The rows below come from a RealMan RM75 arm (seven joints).
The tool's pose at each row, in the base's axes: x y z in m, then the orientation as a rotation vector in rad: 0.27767 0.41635 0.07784 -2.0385 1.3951 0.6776; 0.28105 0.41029 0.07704 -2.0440 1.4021 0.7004; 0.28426 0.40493 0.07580 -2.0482 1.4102 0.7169; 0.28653 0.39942 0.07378 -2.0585 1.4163 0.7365; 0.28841 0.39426 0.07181 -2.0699 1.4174 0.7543; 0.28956 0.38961 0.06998 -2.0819 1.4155 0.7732; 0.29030 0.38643 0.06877 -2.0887 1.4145 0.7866; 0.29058 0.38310 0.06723 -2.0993 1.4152 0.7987; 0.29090 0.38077 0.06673 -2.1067 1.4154 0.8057; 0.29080 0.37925 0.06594 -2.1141 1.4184 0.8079; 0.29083 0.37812 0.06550 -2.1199 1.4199 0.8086; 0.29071 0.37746 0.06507 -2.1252 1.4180 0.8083
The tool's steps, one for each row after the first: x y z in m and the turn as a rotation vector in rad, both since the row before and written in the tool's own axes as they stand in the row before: 0.00560 -0.00128 -0.00398 -0.0177 -0.0043 0.0097; 0.00536 -0.00124 -0.00321 -0.0134 -0.0016 0.0090; 0.00569 -0.00021 -0.00267 -0.0192 -0.0004 0.0072; 0.00531 0.00006 -0.00242 -0.0182 -0.0011 0.0030; 0.00466 0.00060 -0.00206 -0.0189 -0.0024 0.0012; 0.00314 0.00047 -0.00143 -0.0122 -0.0024 0.0014; 0.00333 0.00099 -0.00121 -0.0144 0.0010 0.0016; 0.00197 0.00055 -0.00127 -0.0092 0.0012 0.0006; 0.00152 0.00068 -0.00043 -0.0068 0.0044 0.0013; 0.00106 0.00040 -0.00044 -0.0046 0.0036 0.0002; 0.00070 0.00037 -0.00010 -0.0032 0.0024 -0.0023
